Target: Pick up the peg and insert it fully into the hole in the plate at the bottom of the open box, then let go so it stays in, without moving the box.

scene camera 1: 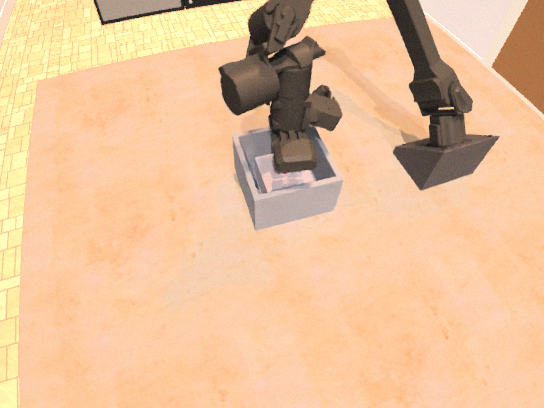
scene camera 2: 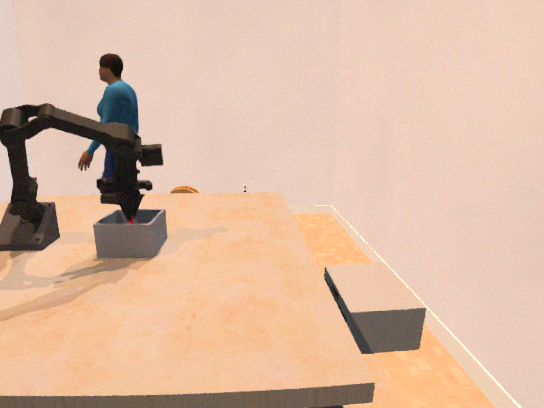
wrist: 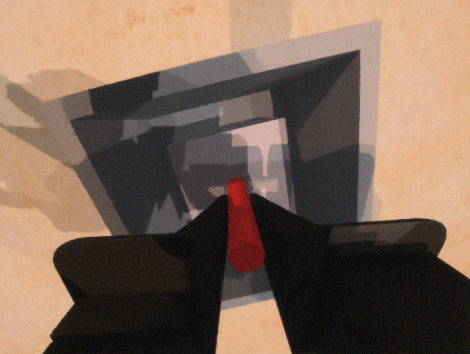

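Seen in the pictures: gripper, between the fingertips: (scene camera 2: 130, 219) (wrist: 238, 200); arm's base, origin of its link: (scene camera 1: 449, 143) (scene camera 2: 33, 213).
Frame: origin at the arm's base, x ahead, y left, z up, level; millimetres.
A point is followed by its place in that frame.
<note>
My gripper (scene camera 1: 295, 159) @[x 327, y -62, z -3 mm] (scene camera 2: 131, 214) @[x 327, y -62, z -3 mm] (wrist: 238, 200) @[x 327, y -62, z -3 mm] is shut on the red peg (scene camera 1: 285, 172) @[x 330, y -54, z -33 mm] (scene camera 2: 131, 220) @[x 331, y -66, z -4 mm] (wrist: 245, 232) @[x 320, y -61, z 39 mm]. The fingers reach down into the open grey box (scene camera 1: 300, 206) @[x 328, y 20, z -44 mm] (scene camera 2: 125, 243) @[x 333, y -140, z -47 mm] (wrist: 369, 100) @[x 286, y 16, z 7 mm]. A pale square plate (scene camera 1: 264, 176) @[x 371, y -56, z -33 mm] (wrist: 275, 134) @[x 297, y -23, z -33 mm] lies at the bottom of the box. In the wrist view the peg's far end covers most of the plate's hole, and a bit of the hole's rim shows beside it. Whether the peg's tip is inside the hole or just above it cannot be told.
The box stands on the tabletop (scene camera 1: 150, 300) @[x 621, y 91, z -91 mm] (scene camera 2: 225, 310) @[x 621, y -417, z -91 mm], near the arm's dark base (scene camera 1: 445, 160) @[x 36, y 35, z 0 mm] (scene camera 2: 30, 232) @[x 12, y -50, z -44 mm]. A grey block-shaped cabinet (scene camera 2: 385, 300) stands beyond the table's edge. A person in a blue top (scene camera 2: 119, 105) stands behind the arm in scene camera 2.
</note>
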